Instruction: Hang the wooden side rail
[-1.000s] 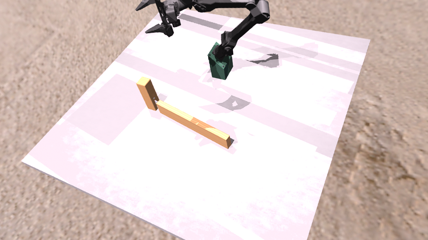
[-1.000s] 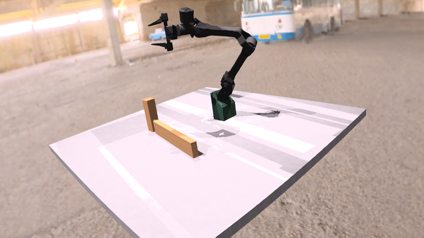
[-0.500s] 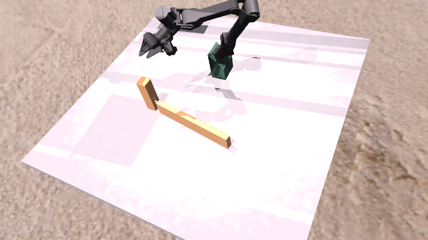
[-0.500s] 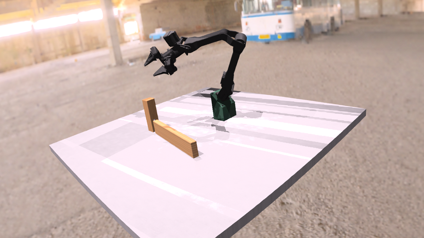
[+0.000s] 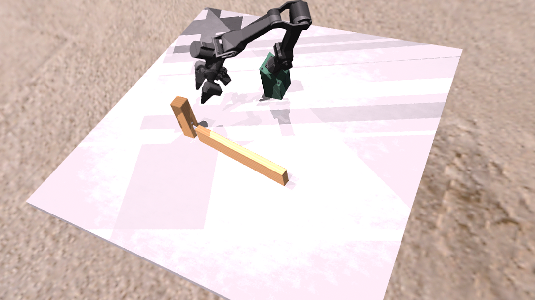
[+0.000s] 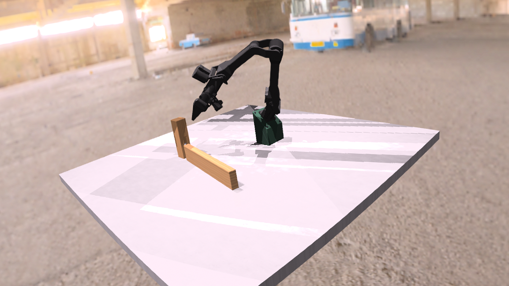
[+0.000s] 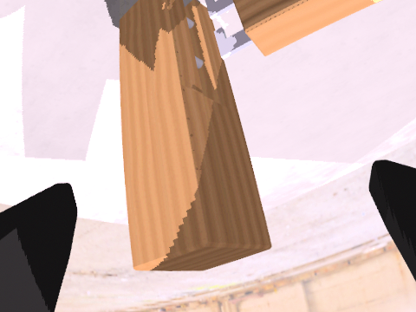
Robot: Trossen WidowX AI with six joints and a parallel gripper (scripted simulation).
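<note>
My gripper tip is 90 mm above the wooden headboard post, 60 mm to the left of it and 50 mm short of it.
</note>
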